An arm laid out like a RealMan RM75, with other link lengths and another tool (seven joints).
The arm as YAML. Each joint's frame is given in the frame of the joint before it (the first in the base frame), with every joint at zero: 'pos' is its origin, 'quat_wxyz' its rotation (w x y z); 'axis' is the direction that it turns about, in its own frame. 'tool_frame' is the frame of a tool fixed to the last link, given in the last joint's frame.
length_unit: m
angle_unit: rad
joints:
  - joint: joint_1
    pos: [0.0, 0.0, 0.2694]
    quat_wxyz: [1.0, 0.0, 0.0, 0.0]
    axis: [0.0, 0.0, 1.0]
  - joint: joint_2
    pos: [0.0, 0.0, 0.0]
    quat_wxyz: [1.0, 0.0, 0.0, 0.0]
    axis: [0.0, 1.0, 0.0]
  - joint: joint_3
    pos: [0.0, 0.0, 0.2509]
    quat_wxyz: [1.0, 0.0, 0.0, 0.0]
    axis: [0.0, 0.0, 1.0]
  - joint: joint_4
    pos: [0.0, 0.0, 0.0]
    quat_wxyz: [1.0, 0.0, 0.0, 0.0]
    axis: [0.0, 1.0, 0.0]
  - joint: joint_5
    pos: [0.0, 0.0, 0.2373]
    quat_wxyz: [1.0, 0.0, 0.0, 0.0]
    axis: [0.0, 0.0, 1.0]
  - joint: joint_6
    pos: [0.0, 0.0, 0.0]
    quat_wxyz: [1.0, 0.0, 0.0, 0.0]
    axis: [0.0, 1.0, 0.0]
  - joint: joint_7
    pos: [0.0, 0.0, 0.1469]
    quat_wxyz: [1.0, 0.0, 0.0, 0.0]
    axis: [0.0, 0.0, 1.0]
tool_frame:
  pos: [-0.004, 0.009, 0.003]
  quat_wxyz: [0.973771, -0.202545, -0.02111, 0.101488]
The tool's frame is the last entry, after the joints.
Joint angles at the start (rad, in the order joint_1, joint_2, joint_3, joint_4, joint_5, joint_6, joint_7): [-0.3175, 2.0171, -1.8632, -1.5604, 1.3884, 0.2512, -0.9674]
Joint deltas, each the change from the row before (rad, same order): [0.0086, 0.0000, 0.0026, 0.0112, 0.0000, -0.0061, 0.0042]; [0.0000, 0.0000, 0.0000, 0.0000, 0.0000, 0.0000, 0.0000]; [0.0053, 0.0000, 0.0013, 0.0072, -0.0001, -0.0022, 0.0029]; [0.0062, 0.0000, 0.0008, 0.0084, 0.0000, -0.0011, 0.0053]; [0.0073, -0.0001, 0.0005, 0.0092, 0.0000, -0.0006, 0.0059]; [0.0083, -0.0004, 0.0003, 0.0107, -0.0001, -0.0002, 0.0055]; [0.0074, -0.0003, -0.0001, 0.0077, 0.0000, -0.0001, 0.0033]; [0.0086, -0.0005, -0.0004, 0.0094, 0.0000, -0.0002, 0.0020]
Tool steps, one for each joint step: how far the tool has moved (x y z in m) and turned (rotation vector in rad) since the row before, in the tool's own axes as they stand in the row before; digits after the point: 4 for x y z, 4 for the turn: [0.0001, -0.0025, 0.0009, 0.0059, -0.0016, 0.0025]; [0.0000, 0.0000, 0.0000, 0.0000, 0.0000, 0.0000]; [0.0004, -0.0014, 0.0006, 0.0025, 0.0003, 0.0024]; [0.0007, -0.0013, 0.0009, 0.0013, 0.0010, 0.0051]; [0.0008, -0.0012, 0.0012, 0.0004, 0.0016, 0.0056]; [0.0011, -0.0014, 0.0014, 0.0003, 0.0032, 0.0052]; [0.0005, -0.0007, 0.0014, -0.0012, 0.0026, 0.0024]; [0.0008, -0.0009, 0.0016, -0.0012, 0.0042, 0.0012]
